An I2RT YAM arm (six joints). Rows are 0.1 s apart.
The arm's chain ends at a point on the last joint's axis. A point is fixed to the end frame.
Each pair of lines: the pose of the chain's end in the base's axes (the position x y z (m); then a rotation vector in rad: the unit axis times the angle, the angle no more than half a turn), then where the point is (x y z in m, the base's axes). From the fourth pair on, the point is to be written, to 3 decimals.
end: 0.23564 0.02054 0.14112 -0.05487 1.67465 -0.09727
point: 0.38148 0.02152 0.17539
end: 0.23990 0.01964 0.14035 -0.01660 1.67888 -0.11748
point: 0.38576 0.01485 0.17423
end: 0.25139 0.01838 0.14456 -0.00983 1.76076 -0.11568
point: 0.39948 0.01243 0.16643
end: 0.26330 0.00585 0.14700 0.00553 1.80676 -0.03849
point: 0.412 0.003 0.162
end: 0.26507 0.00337 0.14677 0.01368 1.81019 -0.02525
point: 0.414 0.001 0.161
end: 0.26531 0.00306 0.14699 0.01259 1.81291 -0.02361
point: 0.414 0.001 0.161
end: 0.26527 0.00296 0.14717 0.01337 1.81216 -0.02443
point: 0.414 0.001 0.161
